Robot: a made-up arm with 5 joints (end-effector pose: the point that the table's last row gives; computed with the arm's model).
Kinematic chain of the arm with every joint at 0, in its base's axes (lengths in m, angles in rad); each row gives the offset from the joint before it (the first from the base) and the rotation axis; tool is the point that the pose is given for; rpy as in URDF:
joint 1: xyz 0 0 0.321 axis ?
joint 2: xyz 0 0 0 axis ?
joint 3: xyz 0.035 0 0.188 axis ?
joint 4: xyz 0.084 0 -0.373 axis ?
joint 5: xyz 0.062 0 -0.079 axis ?
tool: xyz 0 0 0 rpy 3.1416 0 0
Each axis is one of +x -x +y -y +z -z.
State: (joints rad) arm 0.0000 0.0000 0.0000 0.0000 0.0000
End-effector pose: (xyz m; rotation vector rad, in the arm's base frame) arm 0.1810 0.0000 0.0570 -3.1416 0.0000 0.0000
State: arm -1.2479 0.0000 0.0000 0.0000 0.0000
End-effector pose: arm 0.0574 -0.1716 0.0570 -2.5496 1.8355 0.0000
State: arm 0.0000 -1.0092 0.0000 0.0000 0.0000
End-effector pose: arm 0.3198 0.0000 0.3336 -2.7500 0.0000 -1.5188
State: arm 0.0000 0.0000 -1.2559 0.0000 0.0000
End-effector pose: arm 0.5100 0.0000 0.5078 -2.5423 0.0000 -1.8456
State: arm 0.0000 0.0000 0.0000 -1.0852 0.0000
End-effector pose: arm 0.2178 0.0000 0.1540 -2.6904 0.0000 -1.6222
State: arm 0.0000 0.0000 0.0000 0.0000 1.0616
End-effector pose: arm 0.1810 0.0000 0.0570 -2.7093 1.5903 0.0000
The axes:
joint 1: +z
joint 2: +y
joint 3: +y
joint 4: +y
joint 5: -z

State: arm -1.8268 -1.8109 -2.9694 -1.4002 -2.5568
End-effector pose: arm 0.1276 0.4874 0.1162 -2.8554 -1.0911 -0.0914
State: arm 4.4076 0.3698 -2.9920 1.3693 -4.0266
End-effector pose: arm -0.0922 -0.2931 0.8833 1.1310 2.0936 -1.6909
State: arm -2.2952 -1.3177 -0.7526 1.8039 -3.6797
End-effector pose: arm -0.1289 -0.1457 0.5945 2.3664 1.9620 -0.4070
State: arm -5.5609 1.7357 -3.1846 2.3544 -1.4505
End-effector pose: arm 0.4024 0.3545 0.1961 -1.1992 -2.2789 1.1706
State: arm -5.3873 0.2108 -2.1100 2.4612 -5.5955
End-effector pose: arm 0.2561 0.3200 0.5974 2.6750 0.2795 -0.5454
